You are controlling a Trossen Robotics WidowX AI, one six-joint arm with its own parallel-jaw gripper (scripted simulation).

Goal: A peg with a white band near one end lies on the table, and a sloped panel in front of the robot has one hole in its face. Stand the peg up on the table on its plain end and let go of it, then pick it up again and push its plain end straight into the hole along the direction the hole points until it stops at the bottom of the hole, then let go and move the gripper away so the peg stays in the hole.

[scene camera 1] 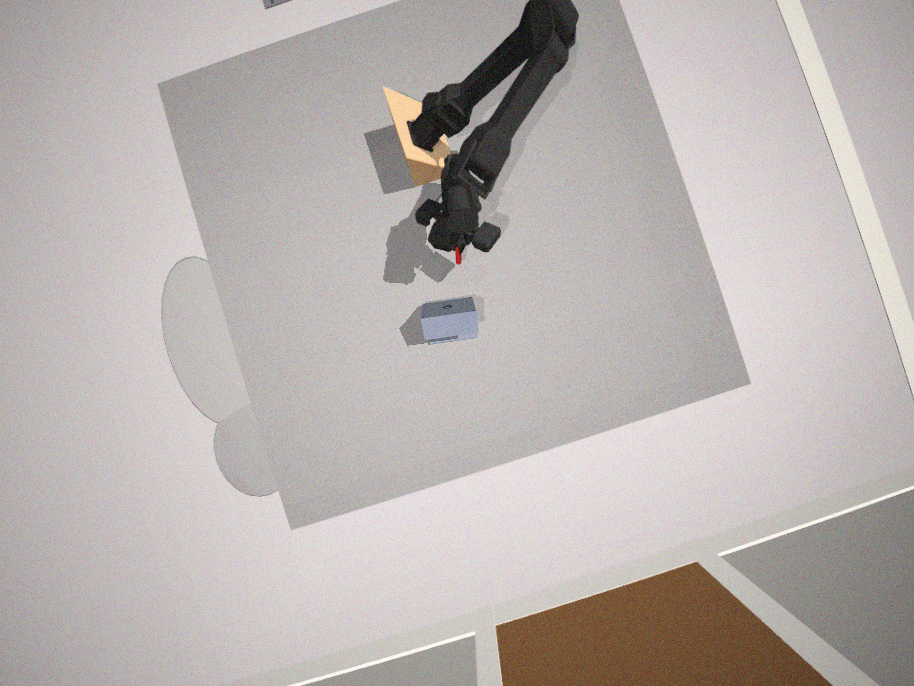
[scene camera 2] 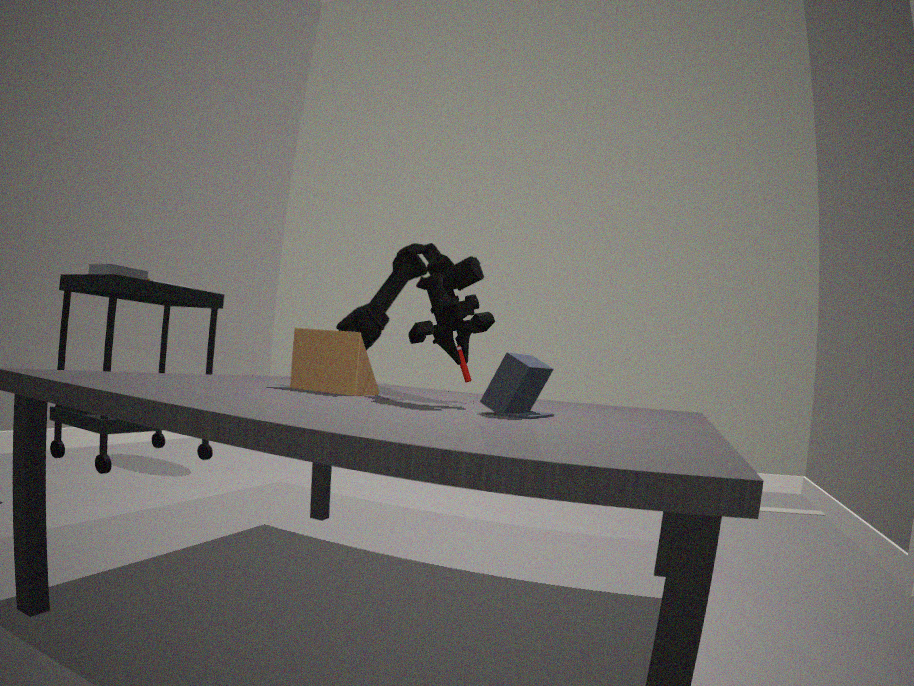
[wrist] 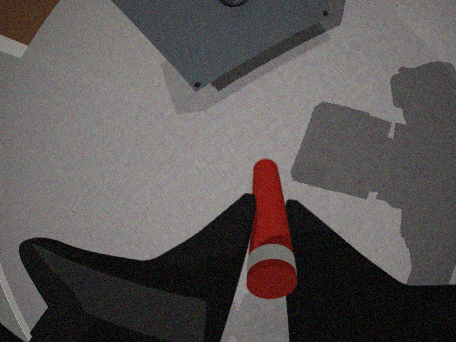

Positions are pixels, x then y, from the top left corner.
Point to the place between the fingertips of my gripper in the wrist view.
At 268,206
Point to a sloped panel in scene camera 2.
518,381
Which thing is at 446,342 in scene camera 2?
My gripper.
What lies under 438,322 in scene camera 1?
A sloped panel.
